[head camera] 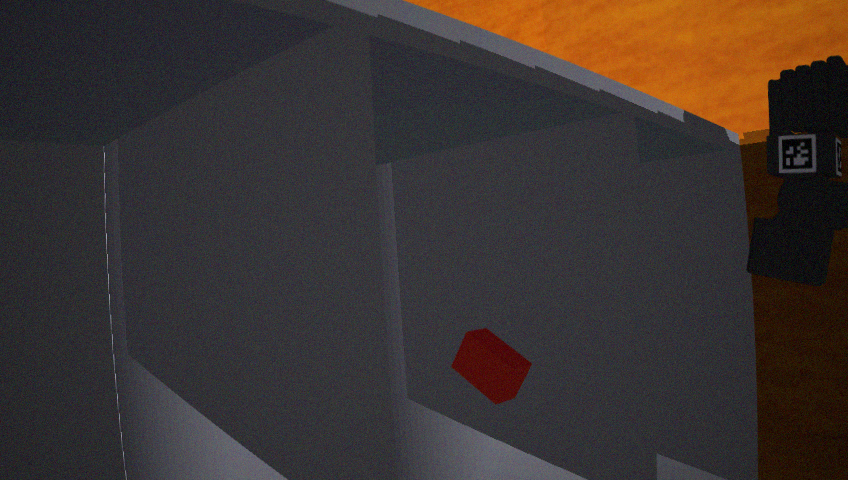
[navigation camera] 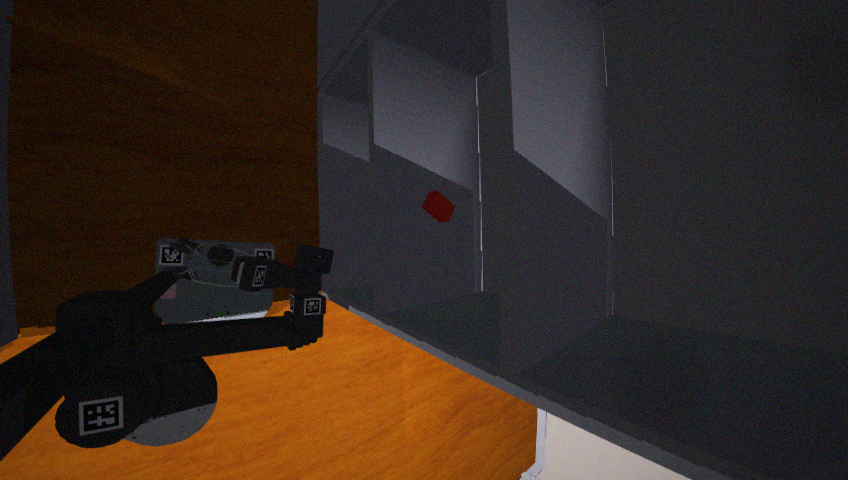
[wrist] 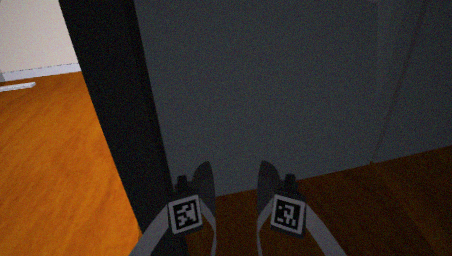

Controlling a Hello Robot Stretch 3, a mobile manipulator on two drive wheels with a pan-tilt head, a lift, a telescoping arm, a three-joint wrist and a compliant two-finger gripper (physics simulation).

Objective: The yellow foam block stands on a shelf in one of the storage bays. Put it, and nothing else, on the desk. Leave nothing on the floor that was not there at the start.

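Pixels of known places: gripper, between the fingertips: point(navigation camera: 168, 256); robot's base, origin of its link: point(navigation camera: 220, 253).
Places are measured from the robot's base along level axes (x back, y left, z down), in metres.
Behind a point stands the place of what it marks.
The yellow foam block and the desk do not show in these views. The storage bays show as dark grey shelving point(head camera: 255, 208) @[y -0.490, x 0.011, z -0.991 m] point(navigation camera: 547, 249) @[y -0.469, x -0.068, z -0.991 m] with upright dividers. My gripper point(wrist: 235, 179) @[y 0.096, x -0.014, z -0.504 m] is open, with nothing between its fingertips. In the navigation view the gripper point(navigation camera: 186, 259) is turned back beside the arm, pointing left, away from the shelving. In the head view its fingers are hidden; the dark wrist point(head camera: 797, 196) @[y -0.150, x 0.023, z -0.704 m] shows at the right edge.
A red block point(head camera: 491, 365) @[y -0.562, x -0.191, z -0.579 m] point(navigation camera: 438, 206) @[y -0.559, x -0.193, z -0.579 m] lies on a shelf in one bay. In the wrist view a black upright point(wrist: 117, 110) stands beside a broad grey-blue panel point(wrist: 270, 90). Orange wood floor point(head camera: 595, 35) @[y -0.706, x 0.418, z 0.000 m] point(navigation camera: 368, 398) @[y -0.650, x 0.717, z -0.001 m] point(wrist: 60, 160) runs beside the shelving.
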